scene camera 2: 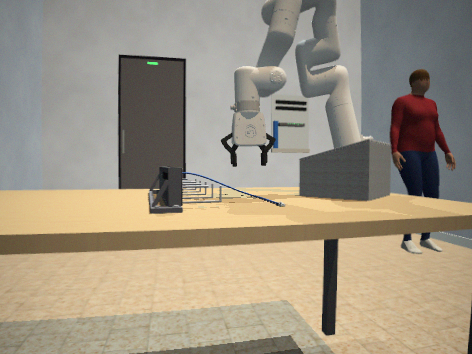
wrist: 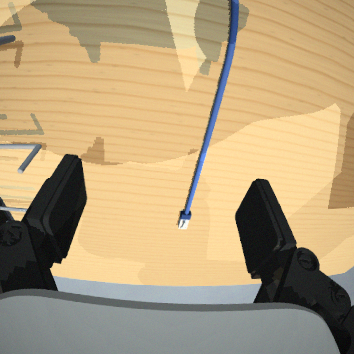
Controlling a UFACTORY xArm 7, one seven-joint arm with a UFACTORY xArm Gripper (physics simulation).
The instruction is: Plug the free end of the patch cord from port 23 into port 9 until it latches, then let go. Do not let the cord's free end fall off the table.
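Frame: origin at the arm's base, x ahead, y left, z up, level; metres.
Where they show: gripper, between the fingertips: (scene camera 2: 249,166) (wrist: 166,187); arm's base, origin of its link: (scene camera 2: 348,150).
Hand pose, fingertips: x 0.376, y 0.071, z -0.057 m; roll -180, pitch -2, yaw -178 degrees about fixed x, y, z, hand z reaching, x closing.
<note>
Each offset is from my fingertips to the top centre of the thing. Level surfaces: height alone.
The blue patch cord (scene camera 2: 230,186) (wrist: 212,120) runs from the upper part of the dark patch panel @(dx +0.214, dy -0.041, dz -0.003 m) (scene camera 2: 174,187) down to the table. Its free end, a small clear plug @(dx -0.052, dy +0.149, dz -0.092 m) (scene camera 2: 282,204) (wrist: 184,221) with a dark blue boot, lies on the table top. My gripper (scene camera 2: 249,164) (wrist: 166,187) is wide open and empty, pointing down well above the table. In the wrist view the plug shows between the two spread fingers, but it lies far below them. The port numbers, port 9 and port 23 cannot be made out in these views.
Grey wire cable guides (scene camera 2: 221,194) (wrist: 30,159) stick out from the panel toward the robot's side. The wooden table @(dz -0.104 m) (scene camera 2: 100,215) (wrist: 140,200) has its edge at the bottom of the wrist view. A grey block (scene camera 2: 332,175) bears the arm base. A person (scene camera 2: 419,130) stands behind at the right.
</note>
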